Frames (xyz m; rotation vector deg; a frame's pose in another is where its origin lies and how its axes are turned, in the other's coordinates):
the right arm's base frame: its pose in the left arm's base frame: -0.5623 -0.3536 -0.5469 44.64 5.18 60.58
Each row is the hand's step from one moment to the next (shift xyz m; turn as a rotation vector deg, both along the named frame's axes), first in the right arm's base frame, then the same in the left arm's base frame.
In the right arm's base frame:
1: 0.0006 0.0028 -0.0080 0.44 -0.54 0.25
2: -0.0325 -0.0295 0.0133 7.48 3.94 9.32
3: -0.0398 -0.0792 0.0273 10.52 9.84 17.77
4: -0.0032 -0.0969 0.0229 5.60 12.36 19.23
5: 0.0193 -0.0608 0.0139 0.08 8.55 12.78
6: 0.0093 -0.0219 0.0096 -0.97 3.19 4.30
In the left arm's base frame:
1: -0.0052 0.0055 -0.0040 0.73 0.08 -0.02
2: 0.0110 -0.0408 -0.0177 4.83 2.09 11.43
3: 0.0502 -0.0669 -0.0401 5.56 1.56 22.13
4: 0.0804 -0.0395 -0.0436 1.76 -2.54 23.33
5: 0.0612 -0.0073 -0.0215 -0.95 -4.55 14.66
6: 0.0252 -0.0032 -0.0037 -1.07 -2.26 4.84

